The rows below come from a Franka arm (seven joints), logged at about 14 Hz.
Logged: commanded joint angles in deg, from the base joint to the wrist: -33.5 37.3 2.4 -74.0 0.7 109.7 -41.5; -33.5 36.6 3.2 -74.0 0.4 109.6 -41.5; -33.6 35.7 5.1 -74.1 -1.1 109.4 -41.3; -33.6 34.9 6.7 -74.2 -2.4 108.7 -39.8; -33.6 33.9 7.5 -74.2 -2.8 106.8 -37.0; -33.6 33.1 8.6 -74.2 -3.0 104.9 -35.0; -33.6 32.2 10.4 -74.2 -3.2 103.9 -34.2; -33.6 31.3 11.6 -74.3 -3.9 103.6 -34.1; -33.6 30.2 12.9 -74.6 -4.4 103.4 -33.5; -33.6 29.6 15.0 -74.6 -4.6 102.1 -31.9; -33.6 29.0 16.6 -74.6 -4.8 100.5 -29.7; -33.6 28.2 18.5 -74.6 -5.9 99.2 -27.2
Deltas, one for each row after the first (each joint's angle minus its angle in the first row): 0.0 -0.7 0.8 0.0 -0.3 -0.1 0.0; -0.1 -1.6 2.7 -0.1 -1.8 -0.3 0.2; -0.1 -2.4 4.3 -0.2 -3.1 -1.0 1.7; -0.1 -3.4 5.1 -0.2 -3.5 -2.9 4.5; -0.1 -4.2 6.2 -0.2 -3.7 -4.8 6.5; -0.1 -5.1 8.0 -0.2 -3.9 -5.8 7.3; -0.1 -6.0 9.2 -0.3 -4.6 -6.1 7.4; -0.1 -7.1 10.5 -0.6 -5.1 -6.3 8.0; -0.1 -7.7 12.6 -0.6 -5.3 -7.6 9.6; -0.1 -8.3 14.2 -0.6 -5.5 -9.2 11.8; -0.1 -9.1 16.1 -0.6 -6.6 -10.5 14.3
